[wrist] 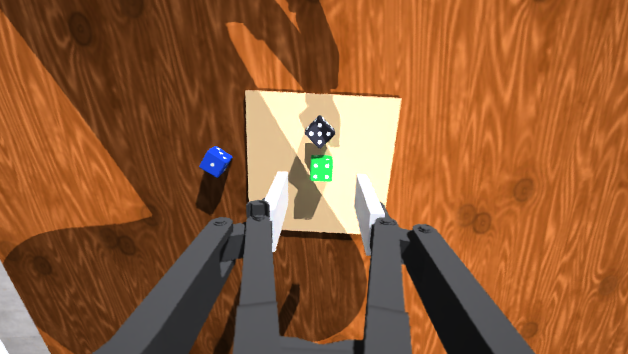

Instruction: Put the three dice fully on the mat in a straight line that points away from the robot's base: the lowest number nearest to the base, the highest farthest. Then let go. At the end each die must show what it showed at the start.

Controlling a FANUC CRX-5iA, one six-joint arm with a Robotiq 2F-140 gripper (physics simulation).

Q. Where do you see a square mat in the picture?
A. At 365,127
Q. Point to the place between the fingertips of my gripper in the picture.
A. At 321,189
